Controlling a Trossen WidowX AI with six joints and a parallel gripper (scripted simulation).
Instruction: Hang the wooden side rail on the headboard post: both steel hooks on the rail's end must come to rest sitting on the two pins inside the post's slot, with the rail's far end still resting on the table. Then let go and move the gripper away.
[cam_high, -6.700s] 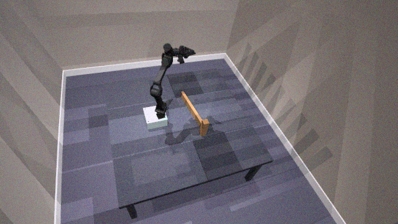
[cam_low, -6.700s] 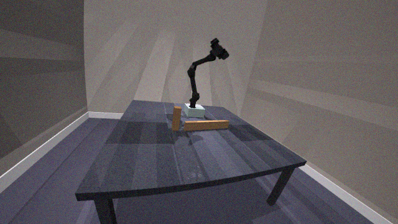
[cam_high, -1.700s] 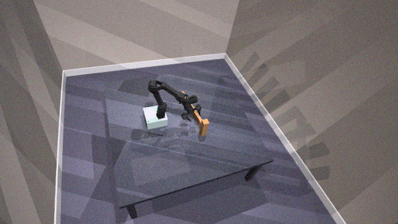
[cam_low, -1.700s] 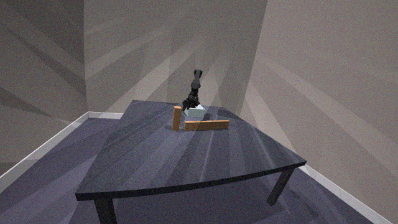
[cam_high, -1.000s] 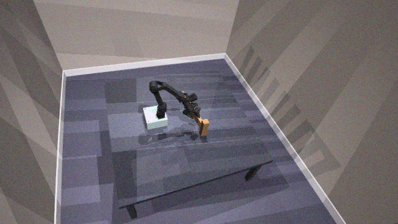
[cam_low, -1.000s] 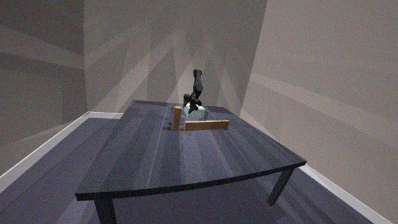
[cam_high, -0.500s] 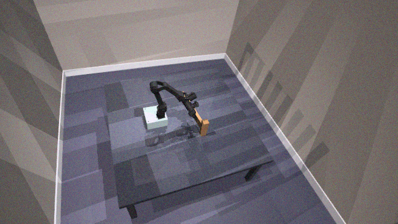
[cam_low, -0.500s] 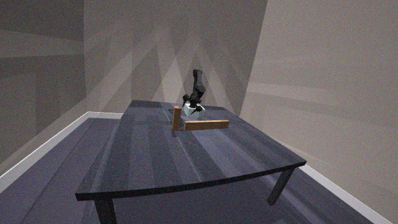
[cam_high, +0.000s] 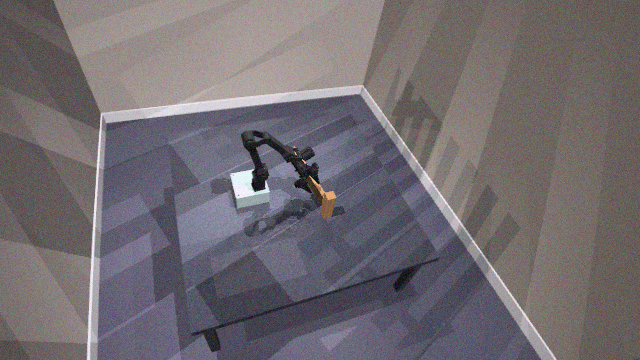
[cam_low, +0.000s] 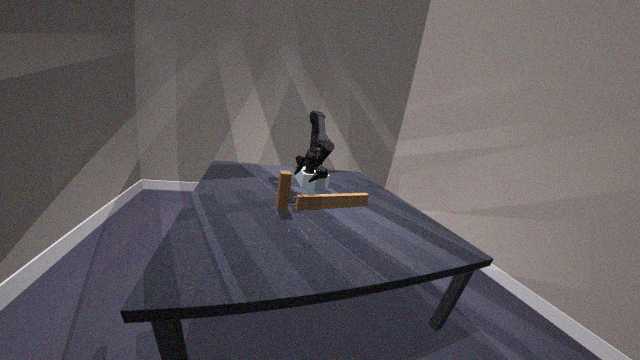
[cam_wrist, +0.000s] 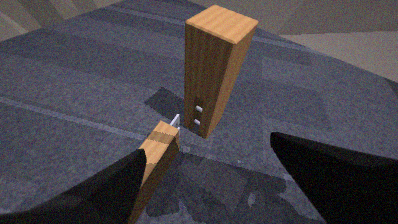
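My gripper tip is 9 cm to the left of the headboard post, 6 cm above it and 4 cm short of it.
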